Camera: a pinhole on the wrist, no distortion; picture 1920 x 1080 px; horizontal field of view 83.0 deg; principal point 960.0 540.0 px. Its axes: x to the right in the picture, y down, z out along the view. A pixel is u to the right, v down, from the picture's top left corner.
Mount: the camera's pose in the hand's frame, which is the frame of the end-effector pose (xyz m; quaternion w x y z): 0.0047 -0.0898 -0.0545 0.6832 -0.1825 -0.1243 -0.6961
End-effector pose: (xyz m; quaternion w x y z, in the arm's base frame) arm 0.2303 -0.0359 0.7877 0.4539 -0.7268 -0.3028 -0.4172
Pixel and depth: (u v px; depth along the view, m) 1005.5 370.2 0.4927
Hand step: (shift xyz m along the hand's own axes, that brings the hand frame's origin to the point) -0.0306 0.1023 0.4048
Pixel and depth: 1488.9 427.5 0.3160
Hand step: -0.0013 -0.0947 0.2985
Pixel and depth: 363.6 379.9 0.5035
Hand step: -0.0269 0.3762 0.2883
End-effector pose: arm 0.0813 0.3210 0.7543 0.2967 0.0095 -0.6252 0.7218
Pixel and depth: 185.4 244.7 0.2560
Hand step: -0.0432 0.1863 0.1044
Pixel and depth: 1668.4 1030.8 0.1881
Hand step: 0.1053 -0.1246 0.1608
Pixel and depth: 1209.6 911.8 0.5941
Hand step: 0.2576 0.0301 0.5241
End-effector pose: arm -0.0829 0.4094 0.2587 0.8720 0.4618 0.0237 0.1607
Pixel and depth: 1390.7 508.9 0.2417
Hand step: 0.0182 -0.0744 0.2048
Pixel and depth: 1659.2 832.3 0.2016
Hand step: 0.0758 -0.1242 0.1784
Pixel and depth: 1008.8 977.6 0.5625
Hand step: 0.2781 0.1168 0.4466
